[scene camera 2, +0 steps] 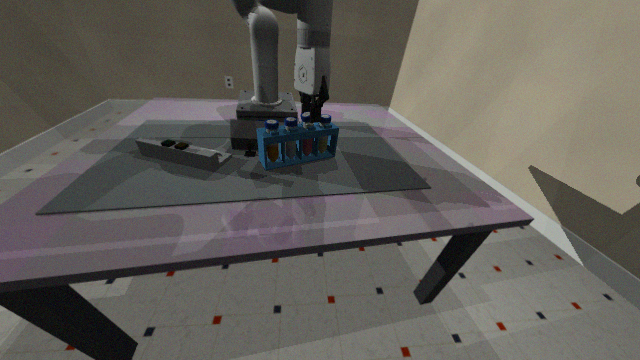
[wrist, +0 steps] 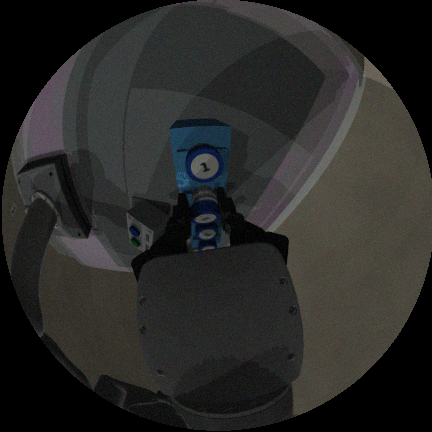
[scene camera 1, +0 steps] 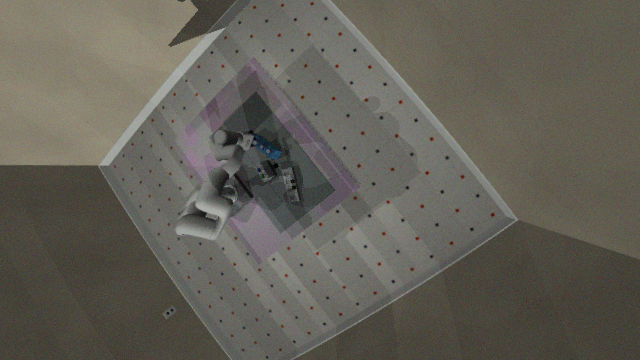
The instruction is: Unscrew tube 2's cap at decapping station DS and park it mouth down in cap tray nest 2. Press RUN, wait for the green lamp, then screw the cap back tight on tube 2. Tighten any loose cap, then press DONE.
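Places are measured from the arm's base along level axes (x up, y back, z right), in metres.
Pixels of known places: gripper, between the fingertips: (scene camera 2: 310, 120) (wrist: 202, 199) (scene camera 1: 254, 142); arm's base, origin of its link: (scene camera 2: 267, 101) (wrist: 46, 208) (scene camera 1: 229, 194).
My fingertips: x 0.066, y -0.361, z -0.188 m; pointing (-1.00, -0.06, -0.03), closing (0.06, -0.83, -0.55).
Ahead of a thing's pixels: the offset from my fingertips to its top centre. "spot": to the spot under its first point.
A blue rack {dx -0.010, dy -0.018, dz +0.028 m} (scene camera 2: 297, 154) (scene camera 1: 271, 151) (wrist: 200, 130) holds several blue-capped tubes in a row on the grey mat. My gripper (scene camera 2: 313, 111) (wrist: 202, 199) points straight down over the rack and is shut on tube 2's cap {dx +0.023, dy -0.006, dz +0.010 m} (scene camera 2: 306, 117) (wrist: 205, 219), the third cap from the left in the scene camera 2 view. The cap sits on its tube in the rack. In the wrist view cap 1 {dx +0.008, dy +0.018, dz -0.041 m} (wrist: 204, 166) lies just beyond my fingertips, and the other caps show behind the held one. The arm hides my fingers in the overhead view.
A long grey cap tray {dx -0.060, dy -0.049, dz +0.333 m} (scene camera 2: 183, 152) (scene camera 1: 291, 183) lies left of the rack. A button box with a blue button {spot: dx -0.043, dy +0.081, dz +0.147 m} (wrist: 133, 230) and a green button {spot: dx -0.042, dy +0.076, dz +0.193 m} (wrist: 135, 242) stands behind the rack {dx -0.029, dy +0.056, dz +0.176 m} (scene camera 2: 241, 131). The arm's base (scene camera 2: 266, 109) is at the back.
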